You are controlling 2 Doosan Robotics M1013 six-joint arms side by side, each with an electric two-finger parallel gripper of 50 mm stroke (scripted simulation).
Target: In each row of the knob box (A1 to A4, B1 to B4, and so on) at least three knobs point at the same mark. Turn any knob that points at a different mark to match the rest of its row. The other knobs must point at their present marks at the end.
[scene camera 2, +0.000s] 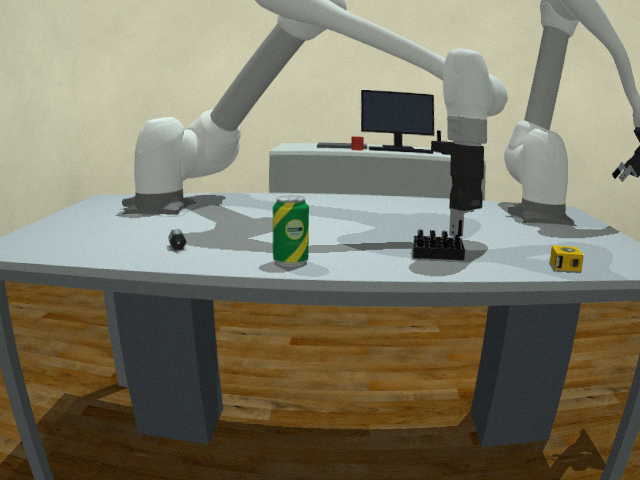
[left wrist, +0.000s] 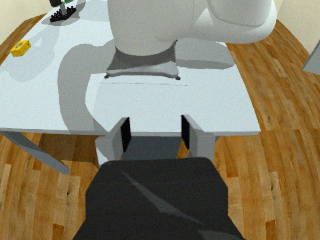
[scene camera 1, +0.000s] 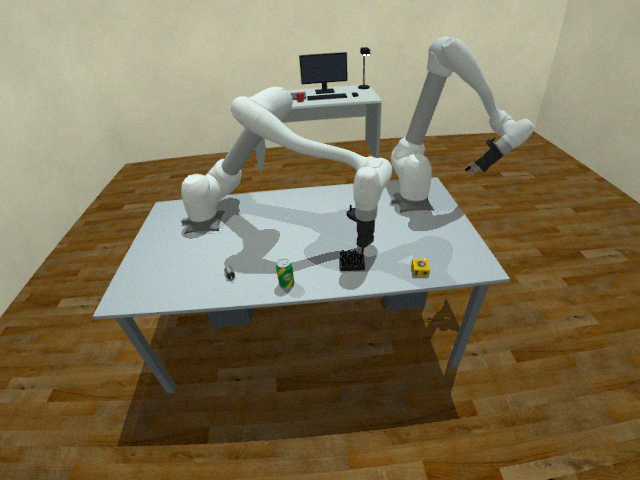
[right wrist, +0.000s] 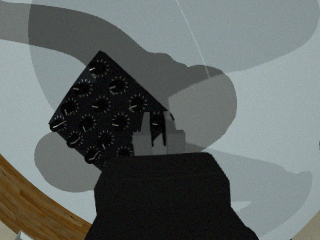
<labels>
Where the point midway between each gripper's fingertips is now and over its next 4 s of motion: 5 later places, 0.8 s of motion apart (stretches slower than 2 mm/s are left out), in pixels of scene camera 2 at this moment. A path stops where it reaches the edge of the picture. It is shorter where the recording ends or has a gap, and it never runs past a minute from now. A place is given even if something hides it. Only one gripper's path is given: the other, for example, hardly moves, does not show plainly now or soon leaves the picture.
My right gripper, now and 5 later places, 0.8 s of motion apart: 456, 236; 457, 218; 458, 216; 460, 217; 459, 228; 459, 237
</labels>
